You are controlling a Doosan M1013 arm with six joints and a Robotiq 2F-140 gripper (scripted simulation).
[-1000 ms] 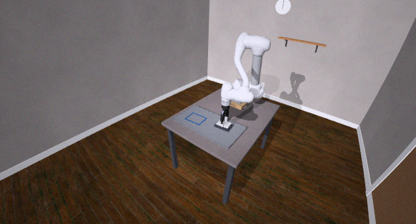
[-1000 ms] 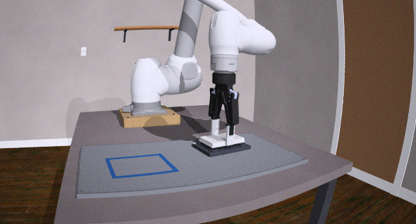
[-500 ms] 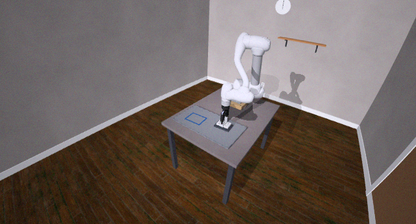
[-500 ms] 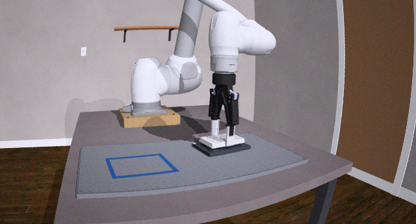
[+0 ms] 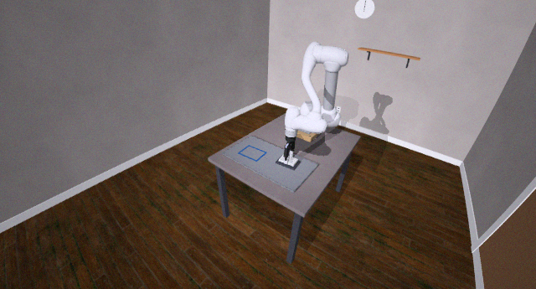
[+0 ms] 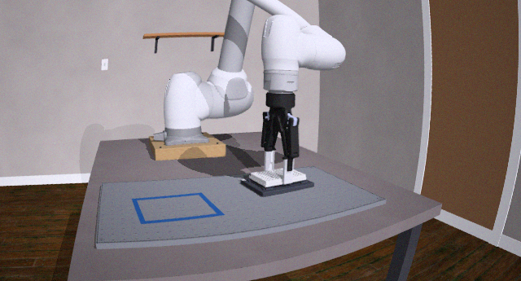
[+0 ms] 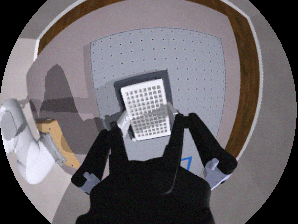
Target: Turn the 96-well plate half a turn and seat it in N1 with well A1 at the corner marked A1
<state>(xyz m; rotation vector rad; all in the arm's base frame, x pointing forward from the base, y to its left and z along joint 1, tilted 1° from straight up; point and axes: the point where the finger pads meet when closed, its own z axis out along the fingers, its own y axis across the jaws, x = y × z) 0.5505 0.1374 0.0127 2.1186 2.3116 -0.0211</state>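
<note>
The white 96-well plate lies 2 cm below my hand. From my hand the other things lie so: dark plate nest N1 (4 cm below).
</note>
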